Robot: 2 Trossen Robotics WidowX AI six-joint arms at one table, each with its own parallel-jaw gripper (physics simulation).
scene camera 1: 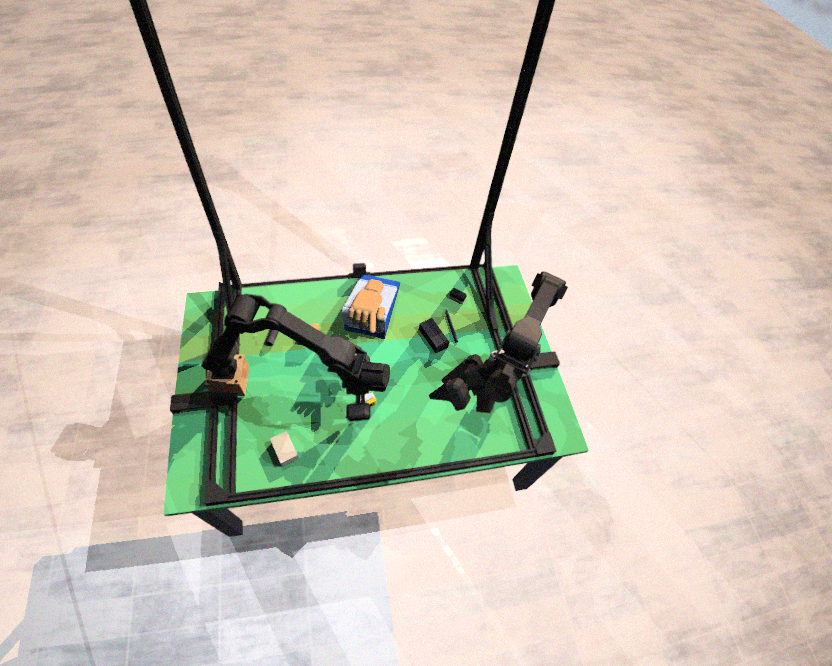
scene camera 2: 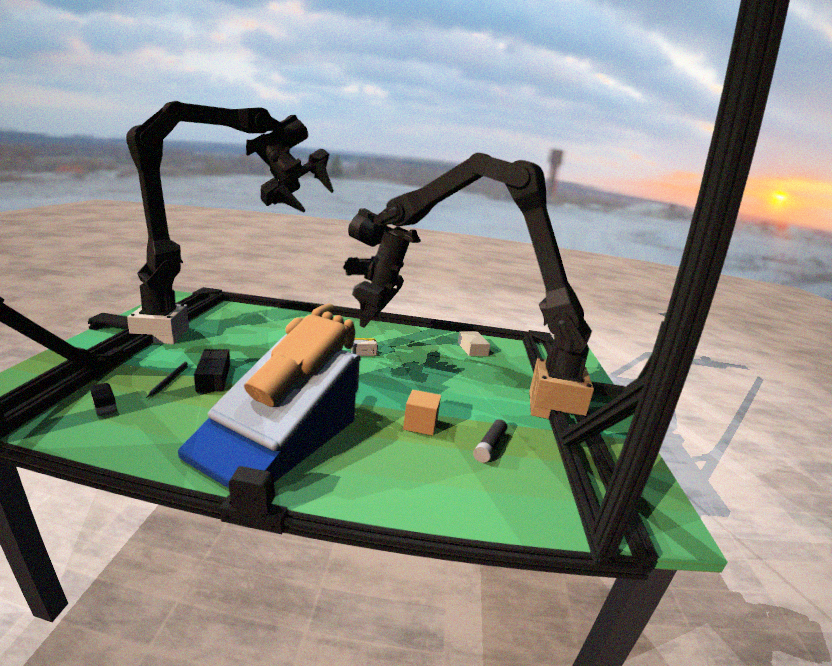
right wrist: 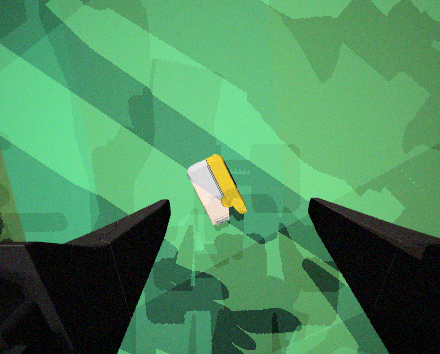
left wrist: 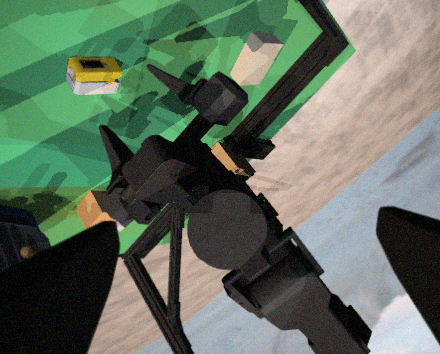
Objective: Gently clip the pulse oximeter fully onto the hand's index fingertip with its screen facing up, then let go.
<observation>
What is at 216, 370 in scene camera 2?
A black box.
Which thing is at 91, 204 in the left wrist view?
A tan cube.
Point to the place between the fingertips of my right gripper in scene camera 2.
368, 321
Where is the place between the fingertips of my right gripper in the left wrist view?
124, 96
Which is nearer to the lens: the pulse oximeter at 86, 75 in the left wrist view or the pale block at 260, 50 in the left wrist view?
The pulse oximeter.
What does the tan cube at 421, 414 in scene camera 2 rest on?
The table.
</observation>
